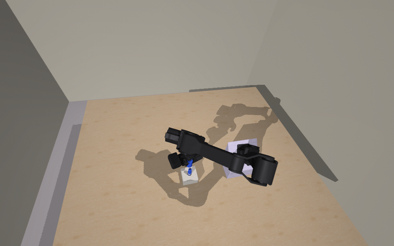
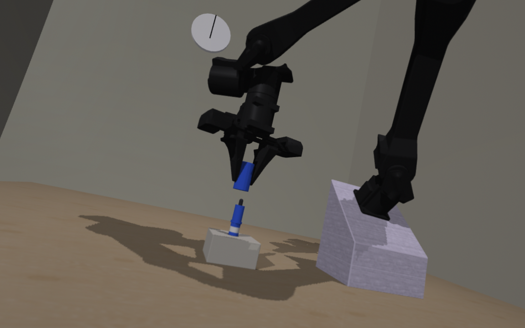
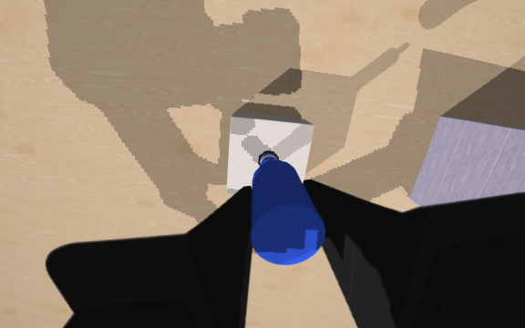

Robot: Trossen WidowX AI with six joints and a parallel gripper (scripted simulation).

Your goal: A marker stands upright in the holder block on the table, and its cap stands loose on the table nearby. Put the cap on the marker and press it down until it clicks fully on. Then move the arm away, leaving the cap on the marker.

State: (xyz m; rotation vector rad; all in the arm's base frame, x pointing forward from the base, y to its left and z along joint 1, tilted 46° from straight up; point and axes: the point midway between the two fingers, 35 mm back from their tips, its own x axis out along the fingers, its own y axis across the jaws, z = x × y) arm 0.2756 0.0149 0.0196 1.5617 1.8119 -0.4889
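The blue marker is 5 cm below my gripper tip and 1 cm to the left of it. Round my gripper tip: blue cap 1 cm above; holder block 11 cm below, 1 cm to the left.
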